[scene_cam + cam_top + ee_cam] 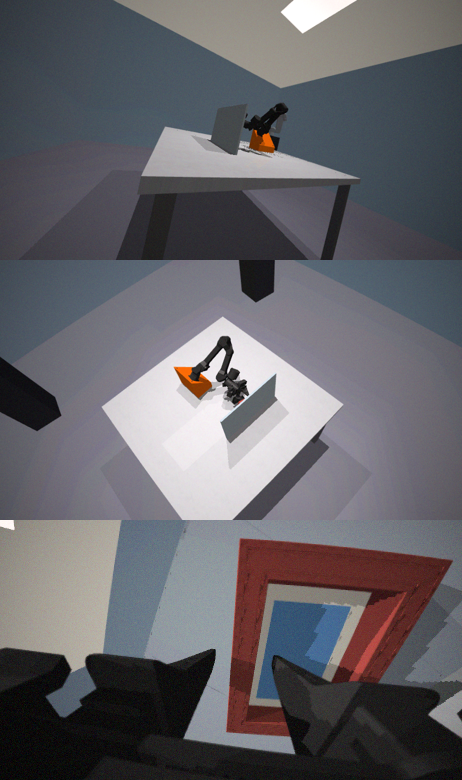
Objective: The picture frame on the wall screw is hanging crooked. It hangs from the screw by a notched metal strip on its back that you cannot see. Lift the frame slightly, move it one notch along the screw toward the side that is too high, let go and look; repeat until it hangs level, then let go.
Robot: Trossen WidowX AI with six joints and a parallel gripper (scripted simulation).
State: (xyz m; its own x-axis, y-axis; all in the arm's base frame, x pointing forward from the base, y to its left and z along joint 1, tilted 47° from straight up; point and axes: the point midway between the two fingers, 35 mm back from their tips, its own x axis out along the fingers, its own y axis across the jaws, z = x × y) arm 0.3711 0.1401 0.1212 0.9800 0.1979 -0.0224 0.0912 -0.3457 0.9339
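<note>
Now: the picture frame 10 mm ahead of my gripper tip, 20 mm to the right of it and 50 mm below it. From my gripper tip the other things lie so: wall panel 20 mm ahead, 10 mm to the right, 50 mm below.
</note>
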